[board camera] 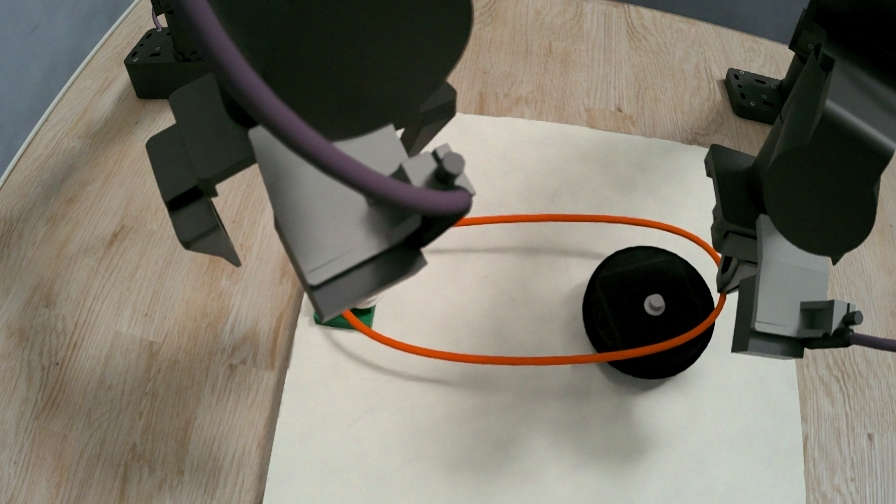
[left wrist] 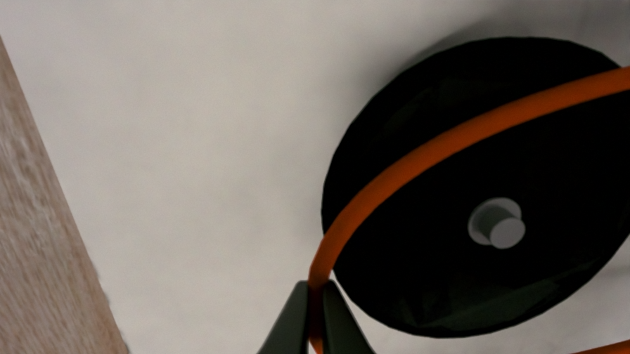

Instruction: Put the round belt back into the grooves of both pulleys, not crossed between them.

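The orange round belt forms a wide, uncrossed loop where it shows, with its shadow offset on the sheet. It passes over the top face of the large black pulley, outside its groove. My left gripper is shut on the belt just beyond the pulley's rim, at the right in the board camera. My right gripper is open above the left end of the loop and hides that end. Below it show a green base and a sliver of something white; the second pulley is otherwise hidden.
A pale sheet lies under the pulleys on the wooden table. A grey pin stands up at the black pulley's centre. Arm bases stand at the back left and back right in the board camera.
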